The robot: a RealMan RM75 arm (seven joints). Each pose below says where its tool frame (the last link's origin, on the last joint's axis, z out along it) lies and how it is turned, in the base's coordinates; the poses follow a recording.
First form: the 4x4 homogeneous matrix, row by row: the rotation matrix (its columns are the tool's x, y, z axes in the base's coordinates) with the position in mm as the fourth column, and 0 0 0 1 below. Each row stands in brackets.
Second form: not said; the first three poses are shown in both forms.
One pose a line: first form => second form
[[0.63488 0.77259 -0.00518 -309.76], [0.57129 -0.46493 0.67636 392.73], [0.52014 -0.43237 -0.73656 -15.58], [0 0 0 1]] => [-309.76 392.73 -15.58], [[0.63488 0.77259 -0.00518], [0.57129 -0.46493 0.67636], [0.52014 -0.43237 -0.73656]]
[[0.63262 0.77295 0.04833 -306.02], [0.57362 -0.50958 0.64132 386.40], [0.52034 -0.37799 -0.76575 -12.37], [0 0 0 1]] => [-306.02 386.40 -12.37], [[0.63262 0.77295 0.04833], [0.57362 -0.50958 0.64132], [0.52034 -0.37799 -0.76575]]
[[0.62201 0.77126 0.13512 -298.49], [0.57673 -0.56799 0.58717 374.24], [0.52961 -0.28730 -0.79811 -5.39], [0 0 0 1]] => [-298.49 374.24 -5.39], [[0.62201 0.77126 0.13512], [0.57673 -0.56799 0.58717], [0.52961 -0.28730 -0.79811]]
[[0.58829 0.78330 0.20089 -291.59], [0.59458 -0.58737 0.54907 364.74], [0.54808 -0.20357 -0.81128 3.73], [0 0 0 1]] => [-291.59 364.74 3.73], [[0.58829 0.78330 0.20089], [0.59458 -0.58737 0.54907], [0.54808 -0.20357 -0.81128]]
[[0.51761 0.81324 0.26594 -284.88], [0.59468 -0.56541 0.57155 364.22], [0.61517 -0.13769 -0.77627 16.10], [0 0 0 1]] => [-284.88 364.22 16.10], [[0.51761 0.81324 0.26594], [0.59468 -0.56541 0.57155], [0.61517 -0.13769 -0.77627]]
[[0.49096 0.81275 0.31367 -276.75], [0.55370 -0.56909 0.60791 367.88], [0.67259 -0.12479 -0.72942 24.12], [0 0 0 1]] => [-276.75 367.88 24.12], [[0.49096 0.81275 0.31367], [0.55370 -0.56909 0.60791], [0.67259 -0.12479 -0.72942]]
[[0.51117 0.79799 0.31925 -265.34], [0.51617 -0.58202 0.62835 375.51], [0.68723 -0.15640 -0.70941 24.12], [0 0 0 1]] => [-265.34 375.51 24.12], [[0.51117 0.79799 0.31925], [0.51617 -0.58202 0.62835], [0.68723 -0.15640 -0.70941]]
